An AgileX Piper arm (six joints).
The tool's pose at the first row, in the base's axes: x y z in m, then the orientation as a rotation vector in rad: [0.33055, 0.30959, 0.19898, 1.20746, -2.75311, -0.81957]
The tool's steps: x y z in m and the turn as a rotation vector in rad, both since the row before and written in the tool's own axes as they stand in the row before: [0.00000, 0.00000, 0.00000, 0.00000, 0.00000, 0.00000]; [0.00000, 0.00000, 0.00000, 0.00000, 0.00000, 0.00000]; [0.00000, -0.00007, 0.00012, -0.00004, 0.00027, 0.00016]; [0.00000, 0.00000, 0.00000, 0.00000, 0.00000, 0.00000]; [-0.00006, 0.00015, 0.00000, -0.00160, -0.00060, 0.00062]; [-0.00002, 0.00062, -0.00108, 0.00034, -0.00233, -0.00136]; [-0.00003, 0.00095, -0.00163, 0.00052, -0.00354, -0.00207]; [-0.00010, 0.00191, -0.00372, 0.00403, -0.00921, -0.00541]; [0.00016, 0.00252, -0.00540, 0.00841, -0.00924, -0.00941]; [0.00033, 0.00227, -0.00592, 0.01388, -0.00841, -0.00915]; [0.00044, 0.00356, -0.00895, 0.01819, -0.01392, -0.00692]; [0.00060, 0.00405, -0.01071, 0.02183, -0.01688, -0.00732]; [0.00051, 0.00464, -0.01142, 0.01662, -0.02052, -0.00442]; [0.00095, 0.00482, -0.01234, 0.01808, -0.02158, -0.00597]
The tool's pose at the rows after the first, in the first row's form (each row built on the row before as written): [0.33055, 0.30959, 0.19898, 1.20746, -2.75311, -0.81957]; [0.33055, 0.30959, 0.19898, 1.20746, -2.75311, -0.81957]; [0.33057, 0.30961, 0.19884, 1.20724, -2.75293, -0.81938]; [0.33057, 0.30961, 0.19884, 1.20724, -2.75293, -0.81938]; [0.33051, 0.30974, 0.19892, 1.20601, -2.75244, -0.82187]; [0.33035, 0.30961, 0.20015, 1.20790, -2.75401, -0.82349]; [0.33009, 0.30942, 0.20201, 1.21078, -2.75640, -0.82596]; [0.32969, 0.30885, 0.20613, 1.21876, -2.76460, -0.82896]; [0.32901, 0.30764, 0.21193, -1.22925, 2.76523, 0.82387]; [0.32840, 0.30592, 0.21801, -1.23236, 2.75185, 0.80587]; [0.32726, 0.30344, 0.22726, -1.22768, 2.73620, 0.78401]; [0.32572, 0.30033, 0.23819, -1.22059, 2.71793, 0.75819]; [0.32360, 0.29732, 0.24996, -1.20824, 2.69877, 0.74193]; [0.32083, 0.29366, 0.26242, -1.19679, 2.67749, 0.72397]
